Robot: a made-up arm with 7 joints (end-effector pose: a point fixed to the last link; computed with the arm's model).
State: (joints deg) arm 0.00 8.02 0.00 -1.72 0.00 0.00 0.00
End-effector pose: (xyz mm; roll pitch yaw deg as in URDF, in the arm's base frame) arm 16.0 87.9 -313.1 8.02 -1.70 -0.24
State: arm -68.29 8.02 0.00 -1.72 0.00 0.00 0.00
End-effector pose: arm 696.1 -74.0 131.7 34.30 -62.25 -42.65
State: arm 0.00 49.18 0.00 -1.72 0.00 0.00 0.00
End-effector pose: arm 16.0 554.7 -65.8 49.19 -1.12 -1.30
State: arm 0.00 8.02 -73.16 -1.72 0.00 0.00 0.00
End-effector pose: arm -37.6 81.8 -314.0 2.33 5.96 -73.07
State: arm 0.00 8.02 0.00 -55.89 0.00 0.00 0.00
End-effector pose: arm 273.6 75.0 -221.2 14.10 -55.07 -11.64
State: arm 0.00 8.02 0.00 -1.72 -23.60 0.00 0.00
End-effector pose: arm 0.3 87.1 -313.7 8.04 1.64 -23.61
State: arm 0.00 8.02 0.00 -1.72 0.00 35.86 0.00
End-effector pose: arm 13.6 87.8 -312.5 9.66 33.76 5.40
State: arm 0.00 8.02 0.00 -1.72 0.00 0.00 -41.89
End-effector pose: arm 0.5 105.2 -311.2 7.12 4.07 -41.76
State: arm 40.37 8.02 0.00 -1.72 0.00 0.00 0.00
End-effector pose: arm -464.3 29.8 -153.4 13.26 35.82 15.72
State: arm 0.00 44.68 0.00 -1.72 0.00 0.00 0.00
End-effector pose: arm 16.0 513.9 -108.4 44.69 -1.22 -1.21
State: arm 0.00 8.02 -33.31 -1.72 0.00 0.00 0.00
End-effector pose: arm -7.2 76.4 -314.7 6.70 2.69 -33.25
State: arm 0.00 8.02 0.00 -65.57 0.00 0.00 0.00
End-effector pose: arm 305.0 69.4 -181.8 18.81 -64.36 -17.07
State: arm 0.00 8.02 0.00 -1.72 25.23 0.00 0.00
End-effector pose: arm 30.7 95.6 -311.6 6.54 -4.95 24.83
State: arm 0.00 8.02 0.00 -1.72 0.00 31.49 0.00
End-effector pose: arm 13.8 87.8 -312.6 9.22 29.45 4.56
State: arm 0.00 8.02 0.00 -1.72 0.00 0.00 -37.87
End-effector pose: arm 1.3 103.1 -311.4 7.39 3.57 -37.76
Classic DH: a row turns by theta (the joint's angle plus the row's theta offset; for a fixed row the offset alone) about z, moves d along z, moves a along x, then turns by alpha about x. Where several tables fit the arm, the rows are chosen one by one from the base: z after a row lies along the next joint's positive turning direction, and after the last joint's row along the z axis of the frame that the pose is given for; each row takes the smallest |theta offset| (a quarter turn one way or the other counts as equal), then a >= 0, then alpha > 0; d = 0 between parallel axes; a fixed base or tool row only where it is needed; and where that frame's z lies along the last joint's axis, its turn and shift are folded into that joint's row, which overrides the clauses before.
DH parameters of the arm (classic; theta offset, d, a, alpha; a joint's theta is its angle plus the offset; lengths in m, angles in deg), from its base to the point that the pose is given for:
base (fixed): 0 0.4404 0.007 -70
joint 1: 90 -0.0104 0.0051 90
joint 2: 70 -0.022 0.024 -90
joint 3: -90 -0.453 0.069 -90
joint 4: 0 0.004 -0.057 90
joint 5: 0 -0.293 0.01 -90
joint 6: 0 -0.008 0.015 90
joint 7: 62.65 0 -0.0326 0
tool (fixed): -62.65 -0.004 0 0

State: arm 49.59 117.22 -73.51 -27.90 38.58 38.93 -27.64
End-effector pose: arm -28.7 699.5 650.9 -158.85 46.68 133.24
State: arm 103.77 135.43 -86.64 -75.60 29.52 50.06 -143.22
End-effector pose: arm -43.7 621.9 647.3 141.07 -32.26 -33.53
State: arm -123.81 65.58 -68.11 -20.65 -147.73 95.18 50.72
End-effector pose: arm 475.0 345.8 963.3 -116.28 -6.41 -20.10
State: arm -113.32 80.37 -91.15 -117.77 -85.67 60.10 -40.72
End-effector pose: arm 462.5 97.7 655.3 -137.36 7.59 -10.45
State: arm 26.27 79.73 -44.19 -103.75 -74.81 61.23 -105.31
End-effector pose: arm 38.9 393.6 78.7 -78.48 10.28 110.00
